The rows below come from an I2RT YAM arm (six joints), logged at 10 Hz.
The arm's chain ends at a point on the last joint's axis. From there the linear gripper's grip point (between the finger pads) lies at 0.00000 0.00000 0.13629 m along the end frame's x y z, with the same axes.
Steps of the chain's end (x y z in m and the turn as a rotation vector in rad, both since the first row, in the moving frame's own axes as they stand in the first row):
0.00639, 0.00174, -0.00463, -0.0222, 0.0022, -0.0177
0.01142, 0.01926, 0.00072, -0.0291, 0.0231, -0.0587
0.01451, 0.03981, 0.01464, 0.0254, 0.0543, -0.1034
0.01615, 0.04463, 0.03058, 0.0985, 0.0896, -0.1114
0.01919, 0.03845, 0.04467, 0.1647, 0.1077, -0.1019
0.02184, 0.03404, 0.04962, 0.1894, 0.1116, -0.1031
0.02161, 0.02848, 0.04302, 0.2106, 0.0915, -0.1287
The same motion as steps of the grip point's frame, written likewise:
0.00672, 0.00476, -0.00466, -0.0222, 0.0022, -0.0177
0.01468, 0.02313, 0.00063, -0.0291, 0.0231, -0.0587
0.02171, 0.03597, 0.01440, 0.0254, 0.0543, -0.1034
0.02755, 0.03059, 0.02937, 0.0985, 0.0896, -0.1114
0.03261, 0.01544, 0.04204, 0.1647, 0.1077, -0.1019
0.03558, 0.00770, 0.04634, 0.1894, 0.1116, -0.1031
0.03210, -0.00069, 0.03945, 0.2106, 0.0915, -0.1287

